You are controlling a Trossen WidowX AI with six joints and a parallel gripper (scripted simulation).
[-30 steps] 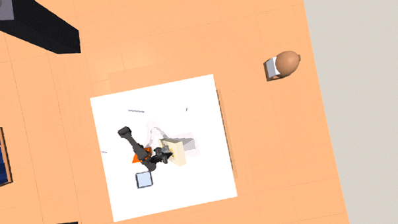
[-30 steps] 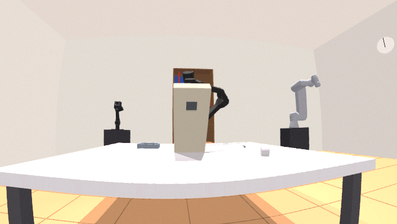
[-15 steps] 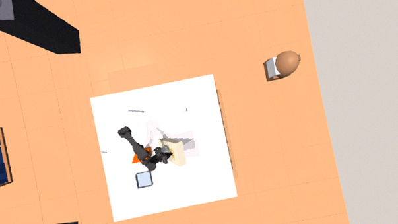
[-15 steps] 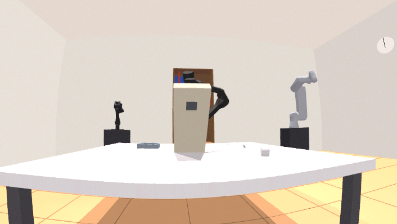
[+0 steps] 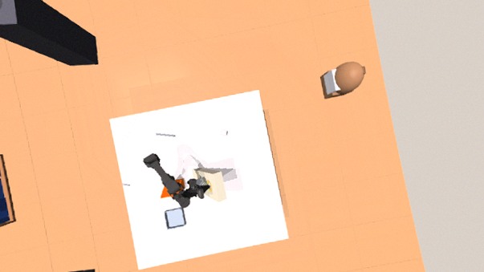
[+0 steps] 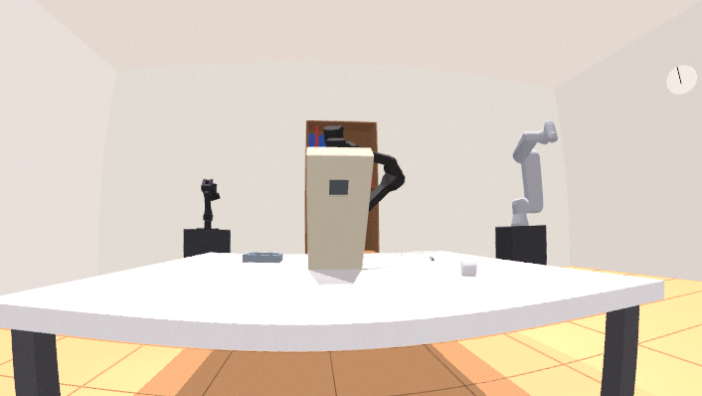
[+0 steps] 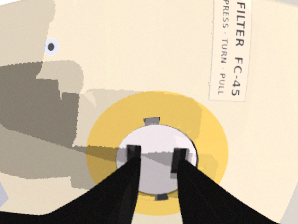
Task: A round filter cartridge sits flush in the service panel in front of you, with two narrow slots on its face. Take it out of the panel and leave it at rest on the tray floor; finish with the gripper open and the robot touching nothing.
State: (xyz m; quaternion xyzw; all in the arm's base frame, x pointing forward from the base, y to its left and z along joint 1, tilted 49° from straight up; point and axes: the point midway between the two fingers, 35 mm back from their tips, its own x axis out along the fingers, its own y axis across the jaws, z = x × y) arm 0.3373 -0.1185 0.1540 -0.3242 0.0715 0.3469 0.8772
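Right now the white round filter cartridge is 20 mm ahead of my gripper tip and 10 mm below it. The rest, counted from my gripper tip: small white cylinder: 100 mm ahead, 360 mm to the left, 260 mm below; then grey square tray: 370 mm behind, 330 mm to the right, 270 mm below.
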